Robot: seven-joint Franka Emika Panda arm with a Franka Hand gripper.
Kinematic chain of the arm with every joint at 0, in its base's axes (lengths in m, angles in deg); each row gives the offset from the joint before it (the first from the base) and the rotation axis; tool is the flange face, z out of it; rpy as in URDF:
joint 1: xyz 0 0 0.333 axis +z
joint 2: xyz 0 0 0 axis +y
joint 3: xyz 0 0 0.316 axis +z
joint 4: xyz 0.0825 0 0 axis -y
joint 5: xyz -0.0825 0 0.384 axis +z
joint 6: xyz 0 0 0 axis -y
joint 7: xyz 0.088 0 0 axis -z
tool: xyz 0 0 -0.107 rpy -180 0 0
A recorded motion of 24 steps. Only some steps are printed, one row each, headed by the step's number.
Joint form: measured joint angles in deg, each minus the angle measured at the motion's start. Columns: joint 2, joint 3, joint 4, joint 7, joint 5, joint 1, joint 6.
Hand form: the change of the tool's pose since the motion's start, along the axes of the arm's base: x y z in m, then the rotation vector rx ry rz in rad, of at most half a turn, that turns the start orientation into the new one. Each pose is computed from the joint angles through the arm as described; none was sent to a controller.
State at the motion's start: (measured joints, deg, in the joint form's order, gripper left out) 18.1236 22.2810 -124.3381 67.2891 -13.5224 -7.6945 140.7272
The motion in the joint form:
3: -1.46 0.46 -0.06 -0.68 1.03 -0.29 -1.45
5: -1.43 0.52 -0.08 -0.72 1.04 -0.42 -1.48
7: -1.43 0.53 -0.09 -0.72 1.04 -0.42 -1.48
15: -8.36 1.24 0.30 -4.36 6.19 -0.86 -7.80
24: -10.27 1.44 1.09 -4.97 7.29 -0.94 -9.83
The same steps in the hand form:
3: -0.0014 0.0002 0.0111 -0.0009 0.0032 0.0000
5: -0.0014 -0.0005 0.0107 -0.0008 0.0045 -0.0007
7: -0.0015 -0.0004 0.0107 -0.0007 0.0047 -0.0005
15: -0.0066 -0.0020 0.0667 0.0039 0.0034 -0.0012
24: -0.0065 -0.0011 0.0866 0.0047 -0.0049 -0.0030

